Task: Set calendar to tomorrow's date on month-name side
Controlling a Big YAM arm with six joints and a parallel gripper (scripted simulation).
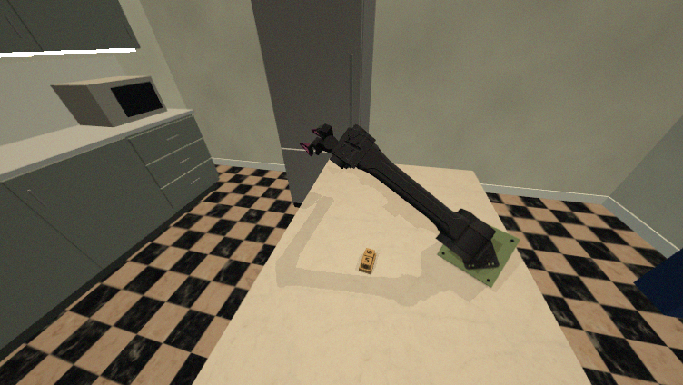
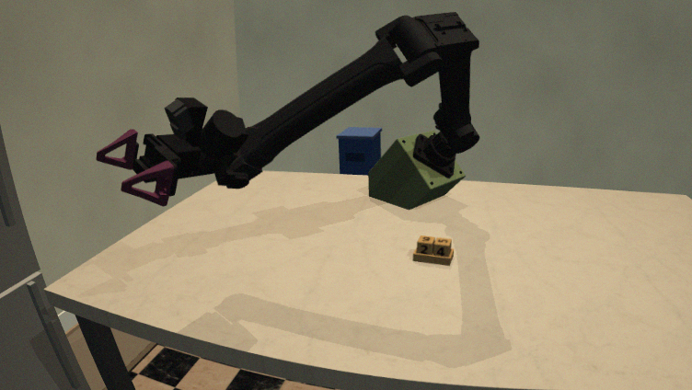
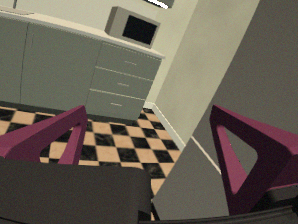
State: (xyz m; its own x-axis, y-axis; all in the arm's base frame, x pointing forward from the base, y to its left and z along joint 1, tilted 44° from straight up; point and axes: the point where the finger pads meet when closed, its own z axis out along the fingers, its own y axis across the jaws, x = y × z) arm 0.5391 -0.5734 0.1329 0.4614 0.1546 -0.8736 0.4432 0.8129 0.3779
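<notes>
My gripper is now 370 mm past the cube, 410 mm to the right of it and 250 mm above it. Round my hand: wooden tray 370 mm behind, 420 mm to the left, 270 mm below.
</notes>
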